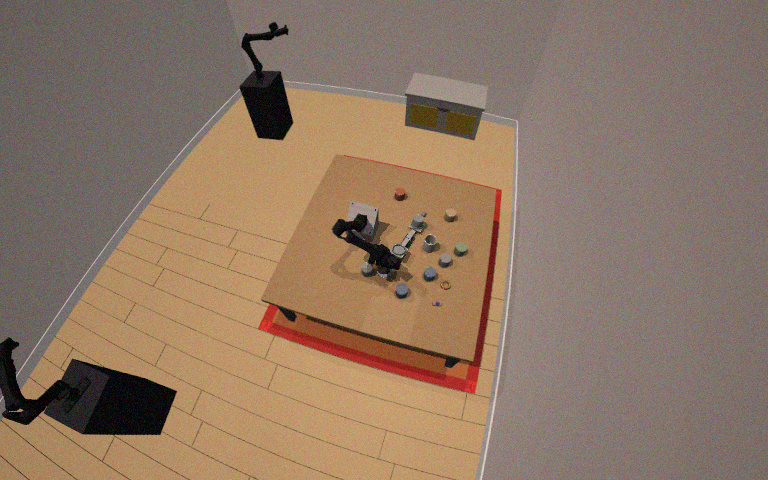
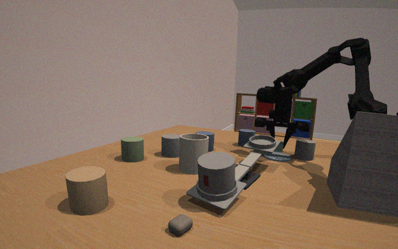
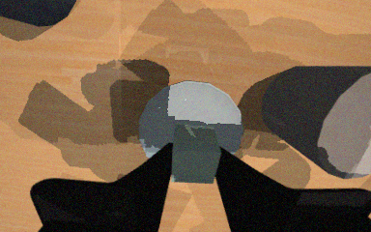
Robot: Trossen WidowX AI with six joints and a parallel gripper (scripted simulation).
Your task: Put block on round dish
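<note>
Right now my gripper tip is 3 cm above the pale blue round dish. Round my gripper tip: grey pebble 47 cm to the left, 18 cm ahead, 2 cm below; then balance 24 cm to the left, 11 cm ahead; then pale green block right at my gripper tip.
</note>
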